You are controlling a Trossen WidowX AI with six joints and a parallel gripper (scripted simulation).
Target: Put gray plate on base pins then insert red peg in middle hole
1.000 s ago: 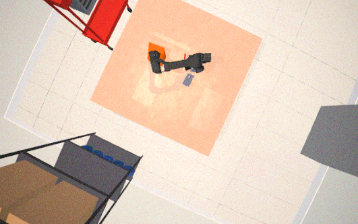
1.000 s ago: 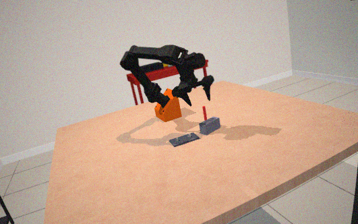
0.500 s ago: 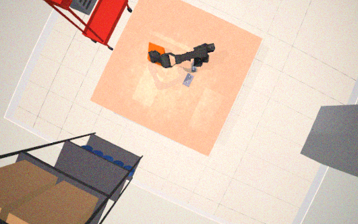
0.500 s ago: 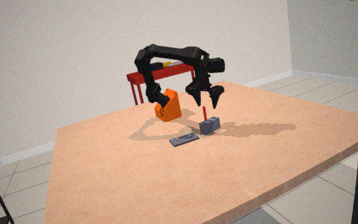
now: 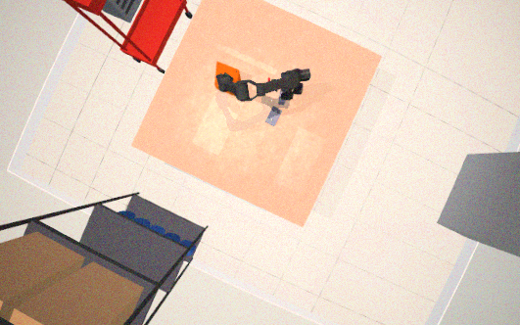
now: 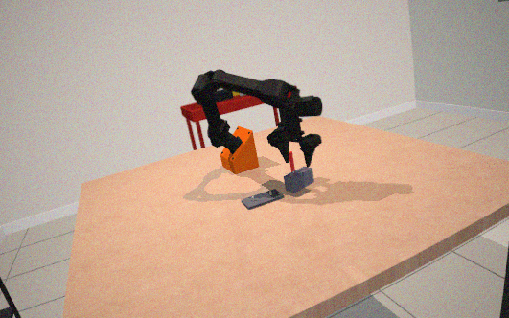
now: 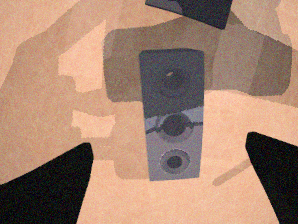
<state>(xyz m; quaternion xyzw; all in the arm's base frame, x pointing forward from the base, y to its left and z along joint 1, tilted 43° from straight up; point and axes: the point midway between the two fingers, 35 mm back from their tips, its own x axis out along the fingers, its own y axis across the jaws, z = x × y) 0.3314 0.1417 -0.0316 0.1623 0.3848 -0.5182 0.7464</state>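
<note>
Now: gripper tip 4 cm above the gray plate. From my gripper tip the other things lie so: red peg: 13 cm behind, 2 cm to the left, 4 cm below; base: 2 cm ahead, 14 cm to the right, 7 cm below.
</note>
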